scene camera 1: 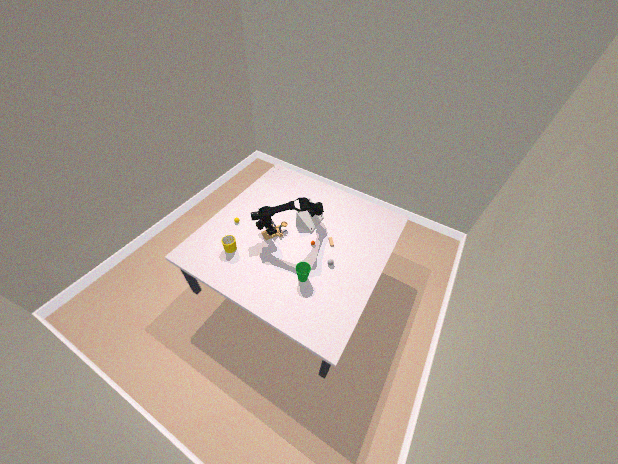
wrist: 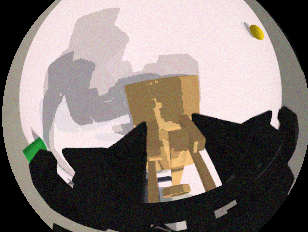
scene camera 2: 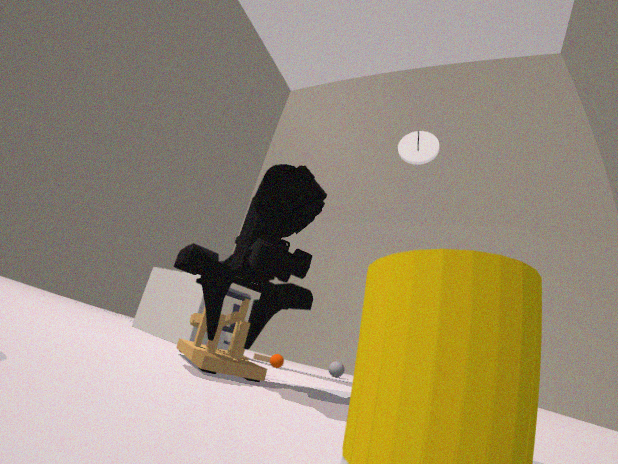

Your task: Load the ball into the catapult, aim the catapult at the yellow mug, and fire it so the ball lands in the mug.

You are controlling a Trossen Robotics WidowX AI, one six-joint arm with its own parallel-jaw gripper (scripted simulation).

Scene:
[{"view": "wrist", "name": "my gripper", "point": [169,121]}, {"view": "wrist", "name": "wooden catapult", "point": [173,141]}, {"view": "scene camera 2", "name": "my gripper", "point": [228,344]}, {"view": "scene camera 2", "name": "wooden catapult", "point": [210,359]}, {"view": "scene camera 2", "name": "yellow mug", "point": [449,350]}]

